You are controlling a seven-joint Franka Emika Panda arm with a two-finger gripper.
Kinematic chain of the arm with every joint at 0, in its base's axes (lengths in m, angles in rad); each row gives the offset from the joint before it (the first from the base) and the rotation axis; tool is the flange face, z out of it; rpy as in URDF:
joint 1: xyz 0 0 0.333 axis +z
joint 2: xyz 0 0 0 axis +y
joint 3: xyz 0 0 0.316 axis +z
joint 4: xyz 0.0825 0 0 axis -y
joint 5: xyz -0.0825 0 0.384 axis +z
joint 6: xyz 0 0 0 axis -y
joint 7: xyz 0.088 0 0 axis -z
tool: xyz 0 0 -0.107 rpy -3.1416 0 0
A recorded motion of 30 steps. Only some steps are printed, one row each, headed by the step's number.
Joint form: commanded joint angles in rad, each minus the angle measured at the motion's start. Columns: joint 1, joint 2, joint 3, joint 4, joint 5, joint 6, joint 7.
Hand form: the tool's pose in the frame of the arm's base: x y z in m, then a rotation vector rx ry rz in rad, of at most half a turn. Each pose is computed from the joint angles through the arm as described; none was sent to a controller.
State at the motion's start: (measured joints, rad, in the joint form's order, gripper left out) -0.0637 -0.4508 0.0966 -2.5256 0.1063 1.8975 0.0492
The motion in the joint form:
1: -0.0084 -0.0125 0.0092 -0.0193 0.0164 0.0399 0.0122
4: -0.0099 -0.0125 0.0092 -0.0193 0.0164 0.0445 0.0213
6: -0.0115 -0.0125 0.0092 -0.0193 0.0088 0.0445 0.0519
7: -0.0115 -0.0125 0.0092 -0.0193 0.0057 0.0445 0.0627
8: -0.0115 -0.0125 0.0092 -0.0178 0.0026 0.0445 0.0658
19: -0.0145 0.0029 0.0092 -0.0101 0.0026 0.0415 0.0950
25: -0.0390 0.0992 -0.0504 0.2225 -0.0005 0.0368 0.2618
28: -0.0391 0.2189 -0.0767 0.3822 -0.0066 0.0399 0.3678
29: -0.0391 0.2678 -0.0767 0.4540 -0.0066 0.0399 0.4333
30: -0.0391 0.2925 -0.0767 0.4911 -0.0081 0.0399 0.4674
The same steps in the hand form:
1: 0.3797 0.0210 0.4174 -3.0720 0.1454 0.2272
4: 0.3802 0.0203 0.4177 -3.0721 0.1620 0.2205
6: 0.3803 0.0192 0.4177 -3.0783 0.2070 0.2219
7: 0.3803 0.0190 0.4177 -3.0808 0.2218 0.2224
8: 0.3806 0.0188 0.4183 -3.0837 0.2246 0.2202
19: 0.3834 0.0178 0.4157 -3.0798 0.2737 0.2377
25: 0.4419 -0.0166 0.4836 -2.9977 0.6217 0.0421
28: 0.4870 -0.0331 0.5045 -2.9411 0.8060 -0.0165
29: 0.5063 -0.0347 0.5148 -2.9076 0.8980 -0.0455
30: 0.5160 -0.0357 0.5201 -2.8898 0.9449 -0.0616

